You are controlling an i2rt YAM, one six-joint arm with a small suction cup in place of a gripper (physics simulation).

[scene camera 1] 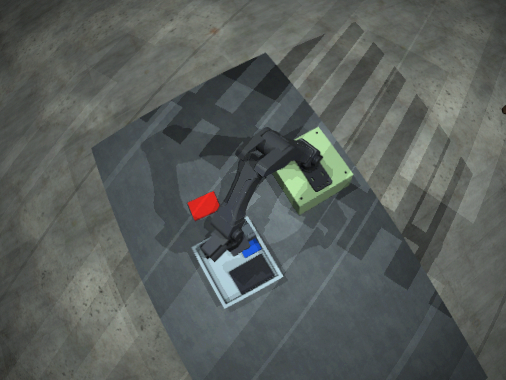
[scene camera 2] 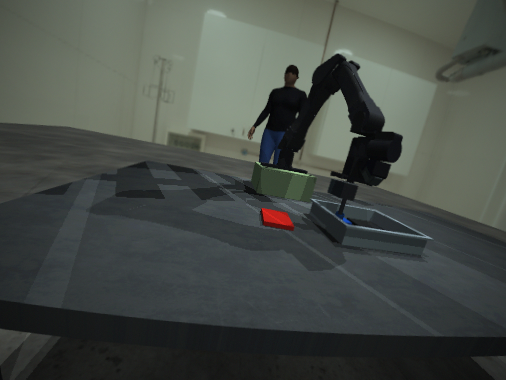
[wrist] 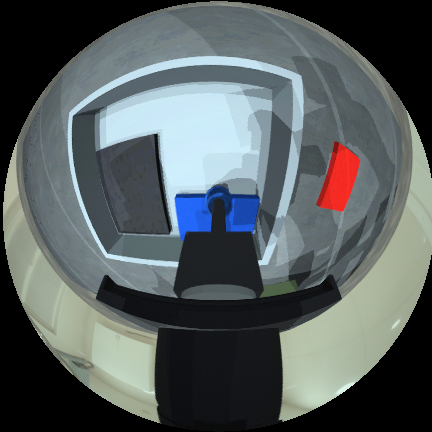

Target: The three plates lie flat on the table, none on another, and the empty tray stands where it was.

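Seen in the pictures: hand, its tool point: (wrist: 218,192); arm's base, origin of its link: (scene camera 1: 309,164) (scene camera 2: 283,168).
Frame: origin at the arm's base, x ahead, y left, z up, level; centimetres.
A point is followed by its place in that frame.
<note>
The blue plate (scene camera 1: 252,248) @(x 30.9, y 13.9, z -8.9 cm) (scene camera 2: 346,219) @(x 32.3, y 15.0, z -8.7 cm) (wrist: 241,209) @(x 33.2, y 7.7, z -8.9 cm) lies in the near corner of the pale tray (scene camera 1: 223,271) @(x 43.7, y 16.1, z -10.0 cm) (scene camera 2: 383,241) @(x 48.5, y 15.6, z -8.0 cm) (wrist: 185,64) @(x 48.4, y 13.8, z -5.3 cm). My suction cup (scene camera 2: 343,215) (wrist: 217,197) sits down on its top, inside the tray. A dark grey plate (scene camera 1: 251,274) @(x 35.5, y 22.0, z -8.9 cm) (wrist: 135,189) @(x 35.9, y 20.5, z -8.9 cm) lies flat on the tray floor beside the blue one, apart from it. The red plate (scene camera 1: 203,205) @(x 39.1, y -9.1, z -9.2 cm) (scene camera 2: 277,219) @(x 41.3, y -9.2, z -9.2 cm) (wrist: 338,177) @(x 39.3, y -7.4, z -9.2 cm) lies flat on the table outside the tray, a short way from its wall. In the overhead view the arm hides the cup.
The arm's green base block (scene camera 1: 334,158) @(x -9.1, y 2.4, z 0.0 cm) (scene camera 2: 282,185) @(x 11.0, y -1.7, z -5.5 cm) stands behind the tray. A person (scene camera 2: 283,113) stands beyond the table, behind the base. The tray walls rise around the cup.
</note>
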